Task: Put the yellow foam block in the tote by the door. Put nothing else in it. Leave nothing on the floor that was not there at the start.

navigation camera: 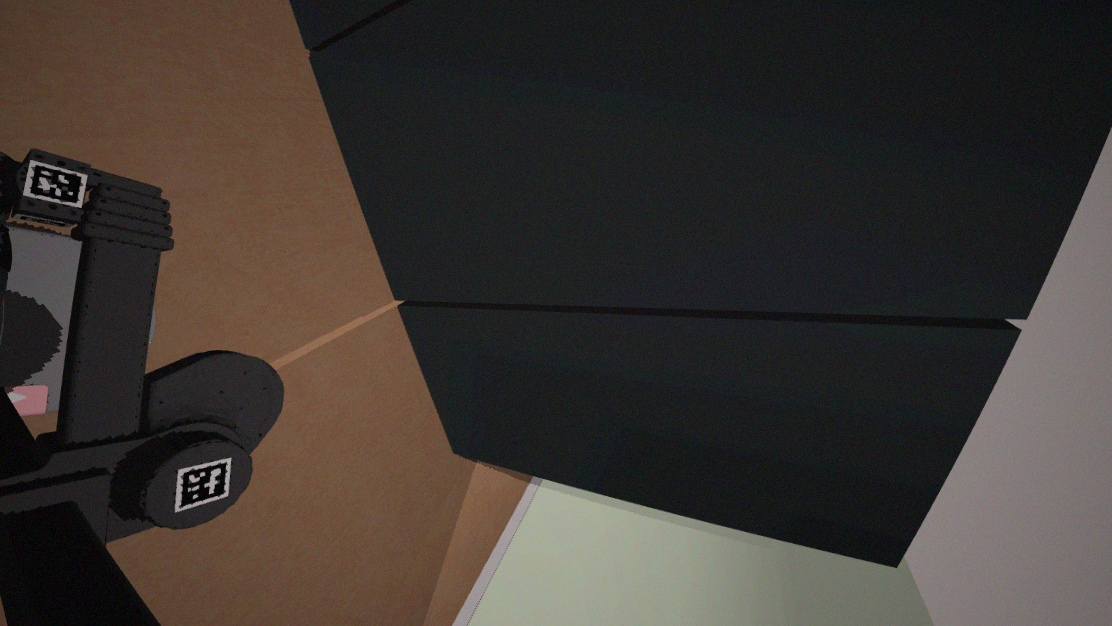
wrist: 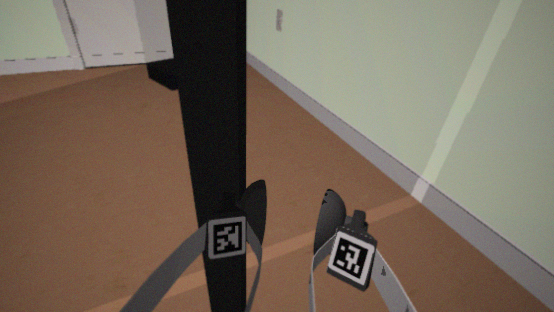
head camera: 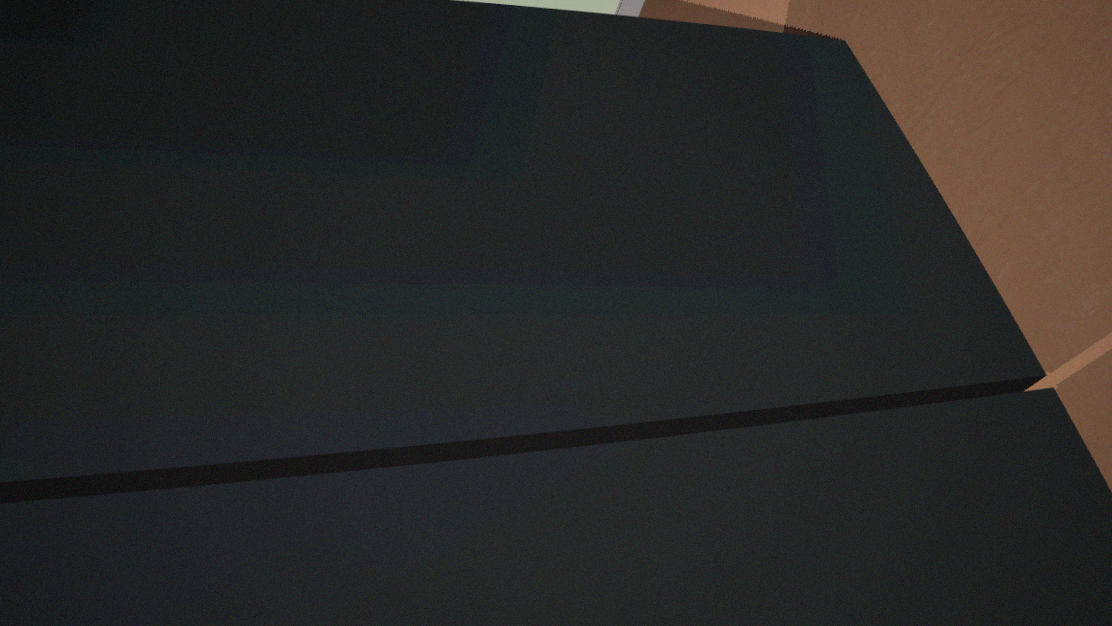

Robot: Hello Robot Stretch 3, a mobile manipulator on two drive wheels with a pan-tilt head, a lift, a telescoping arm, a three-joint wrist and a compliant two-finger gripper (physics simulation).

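Places are measured from the robot's base along level axes (x ahead, y left, z up), in millimetres.
Pixels of known places: gripper, fingertip midpoint: (wrist: pixel 292 207).
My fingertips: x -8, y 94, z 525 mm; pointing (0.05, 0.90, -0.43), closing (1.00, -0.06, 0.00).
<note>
Behind a point stands the place of what it marks.
My gripper (wrist: pixel 292 207) @(x -8, y 94, z 525 mm) is open in the wrist view, its two fingertips apart with brown floor showing between them. The left finger overlaps a tall black post in that view. In the navigation camera view, parts of my dark arm and wrist with square markers show at the left edge. The yellow foam block and the tote do not show in any of the three views.
A large dark panelled piece (head camera: pixel 466 349) (navigation camera: pixel 700 194) fills much of the head camera and navigation camera views. The black post (wrist: pixel 215 110) stands left of centre in the wrist view. A pale green wall (wrist: pixel 400 75) @(x 363, y 945, z 374 mm) with a baseboard is at the right, and a white door (wrist: pixel 105 30) @(x -1309, y 1862, z 246 mm) at the upper left.
</note>
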